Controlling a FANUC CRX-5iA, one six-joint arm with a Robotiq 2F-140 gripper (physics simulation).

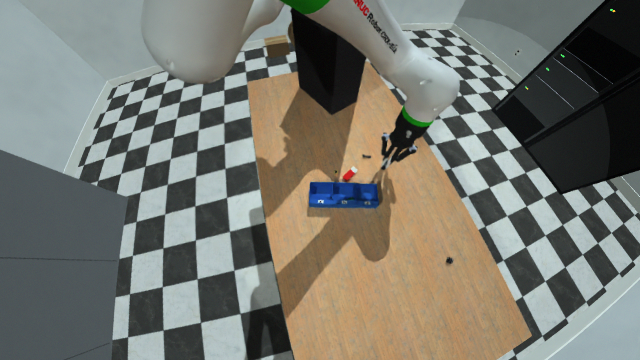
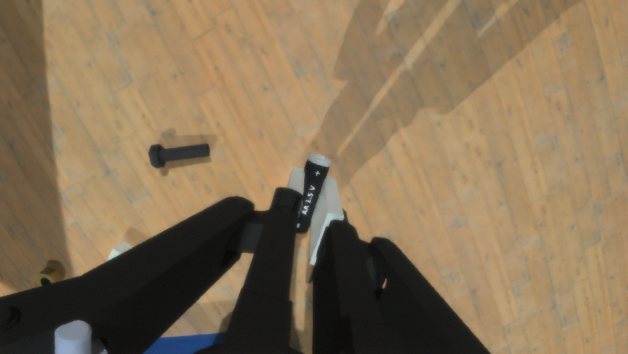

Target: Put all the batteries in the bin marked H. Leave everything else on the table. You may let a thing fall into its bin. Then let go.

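Places are measured from the arm's base along level axes (x ahead, y left, z up), in centimetres.
Where they show: gripper, fingertip midpoint: (image 1: 384, 165) (image 2: 308, 191).
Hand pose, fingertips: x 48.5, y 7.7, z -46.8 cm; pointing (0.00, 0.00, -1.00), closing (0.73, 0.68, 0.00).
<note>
Each offset is from my fingertips to the top centre of the thing.
My gripper (image 1: 384, 166) (image 2: 308, 191) is shut on a black AA battery @(dx -0.1, dy +0.1, dz +1.4 cm) (image 2: 309, 195) with a silver plus end, low at the table. The battery is held between the pale fingertips; whether it touches the table is unclear. The blue bin unit @(dx +7.1, dy -22.3, dz +4.6 cm) (image 1: 332, 204) (image 2: 185, 343) has three compartments side by side, each with a small white label on the front. The middle label @(dx +10.2, dy -23.5, dz +4.2 cm) (image 1: 344, 202) looks like H but is hard to read. A small dark and green thing @(dx +9.5, dy -21.8, dz +2.1 cm) (image 1: 351, 199) shows in the middle compartment, too small to name. The gripper is behind the unit's right end.
A black bolt @(dx -6.2, dy -5.6, dz +1.3 cm) (image 1: 366, 156) (image 2: 182, 152) lies left of the gripper. A red and white block @(dx -0.9, dy -15.8, dz +1.3 cm) (image 1: 350, 174) and a small yellowish ring-shaped part @(dx -3.7, dy -21.0, dz +0.8 cm) (image 1: 335, 171) (image 2: 50, 274) lie behind the bins. A small black object @(dx +42.9, dy +4.8, dz +1.6 cm) (image 1: 449, 260) lies near the table's right edge.
</note>
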